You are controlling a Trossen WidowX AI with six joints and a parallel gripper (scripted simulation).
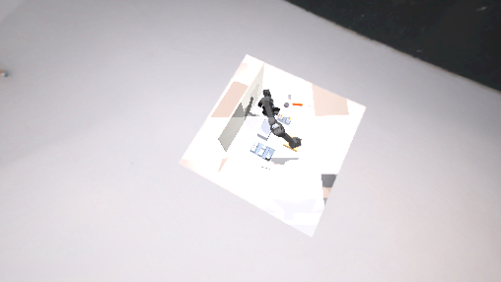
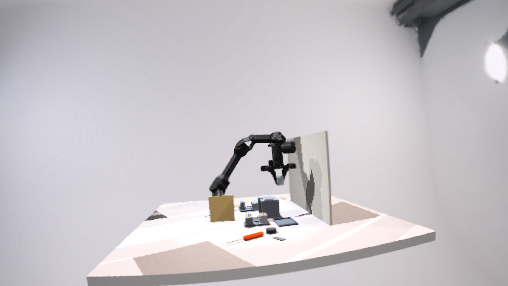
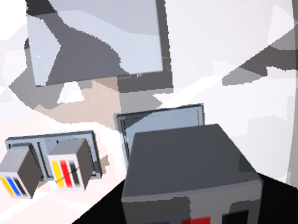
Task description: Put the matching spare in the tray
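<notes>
Now: gripper tip 10 mm past the blue tray, 90 mm to the left of it and 190 mm above it. Also, from my gripper tip: grey panel (190 mm ahead, 100 mm to the left, 30 mm above); black puck (120 mm behind, 220 mm to the right, 190 mm below); grey mounted unit (40 mm behind, 120 mm to the left, 140 mm below).
</notes>
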